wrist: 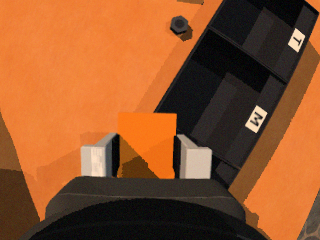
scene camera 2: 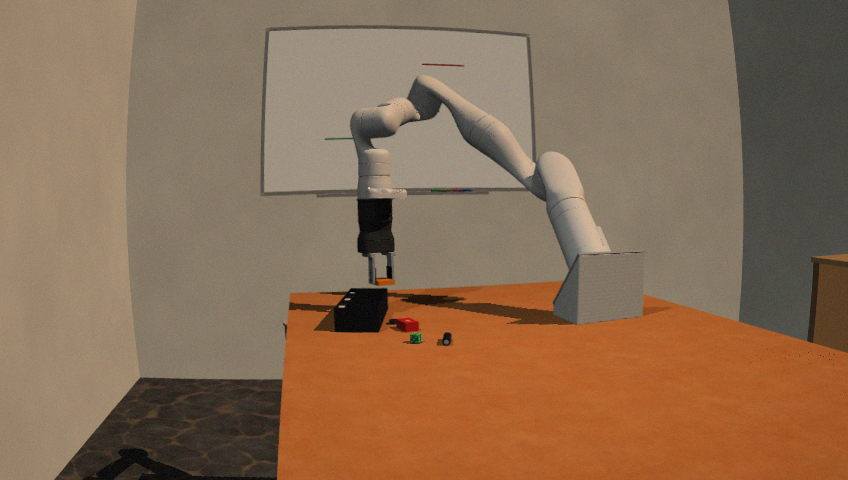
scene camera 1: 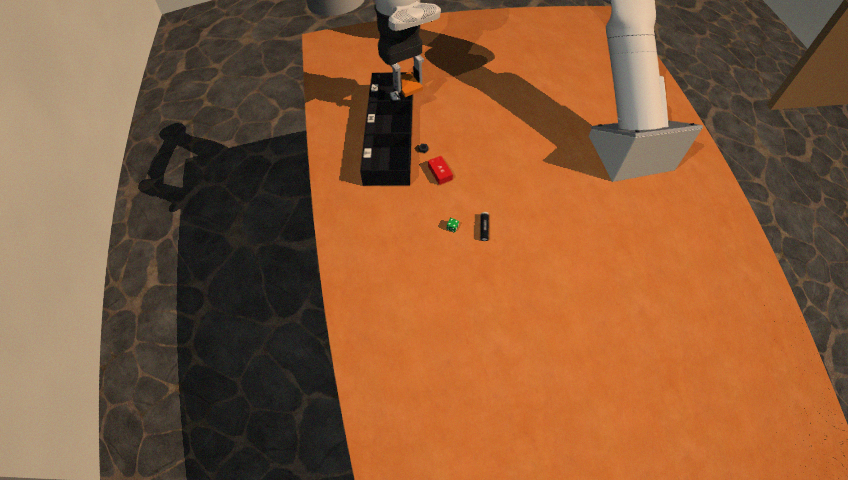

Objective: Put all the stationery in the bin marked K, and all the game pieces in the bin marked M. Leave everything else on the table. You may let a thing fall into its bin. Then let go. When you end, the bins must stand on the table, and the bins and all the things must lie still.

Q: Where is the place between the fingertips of my gripper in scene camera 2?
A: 381,283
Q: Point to a black row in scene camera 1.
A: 386,157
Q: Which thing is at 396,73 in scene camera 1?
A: My gripper.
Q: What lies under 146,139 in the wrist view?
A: An orange block.
